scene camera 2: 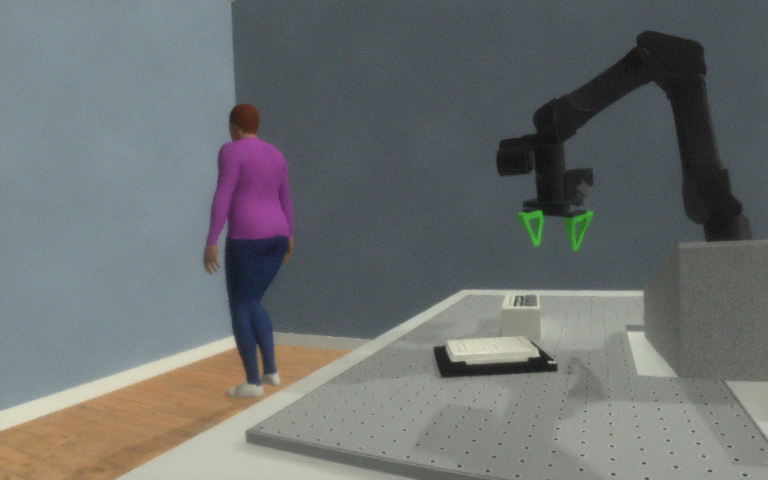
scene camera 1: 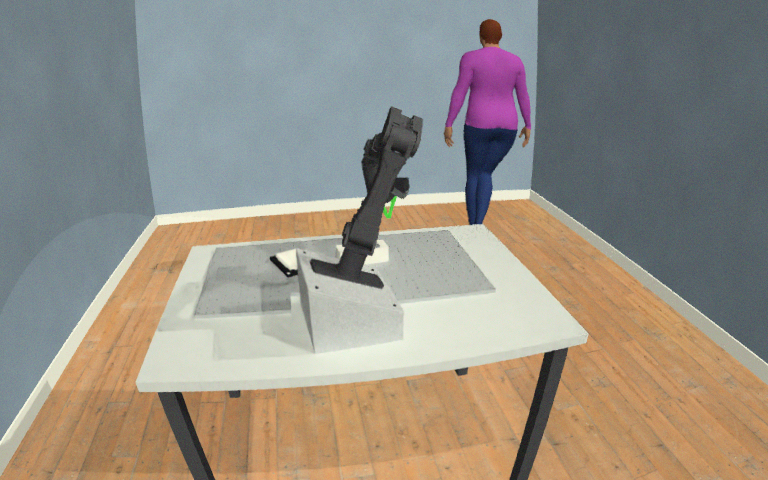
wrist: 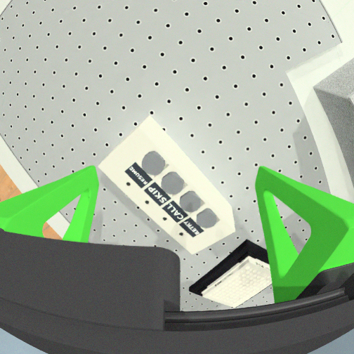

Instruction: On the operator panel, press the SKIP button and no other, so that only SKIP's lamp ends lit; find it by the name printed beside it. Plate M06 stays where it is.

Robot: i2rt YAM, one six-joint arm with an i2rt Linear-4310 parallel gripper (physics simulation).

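Seen in the pictures: gripper, fingertip midpoint: (scene camera 2: 555,248) (scene camera 1: 382,224); arm's base, origin of the base link: (scene camera 2: 733,268) (scene camera 1: 346,275).
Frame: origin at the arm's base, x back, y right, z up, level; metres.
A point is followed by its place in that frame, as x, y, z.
The white operator panel (scene camera 1: 377,252) {-0.294, 0.171, -0.085} (scene camera 2: 521,324) {-0.325, 0.043, -0.098} (wrist: 125,150) carries a row of grey round buttons in the wrist view. Printed names beside them read RESUME, SKIP, CALL and RETRY. The SKIP button (wrist: 173,183) is between the RESUME button (wrist: 153,163) and the CALL button (wrist: 190,201); the RETRY button (wrist: 207,218) is at the end. The small dots beyond the names look dark. A white well plate (scene camera 1: 287,258) {-0.368, -0.128, -0.099} (scene camera 2: 491,349) {-0.362, -0.123, -0.098} (wrist: 238,281) sits in a black holder (scene camera 2: 453,370) {-0.409, -0.184, -0.112} (wrist: 220,266); its name is not legible. My gripper (scene camera 2: 556,247) {-0.258, 0.179, 0.029} (wrist: 176,174) is open and empty, high above the panel.
The grey perforated board (scene camera 1: 441,266) {-0.199, 0.365, -0.122} (scene camera 2: 351,418) {-0.498, -0.338, -0.122} lies on the white table (scene camera 1: 481,322) {0.141, 0.345, -0.135}. The arm's grey base block (scene camera 1: 356,322) {0.145, -0.011, -0.057} (scene camera 2: 724,311) {-0.056, -0.121, -0.042} stands at the board's edge. A person in a purple top (scene camera 1: 491,90) (scene camera 2: 254,192) is beyond the table.
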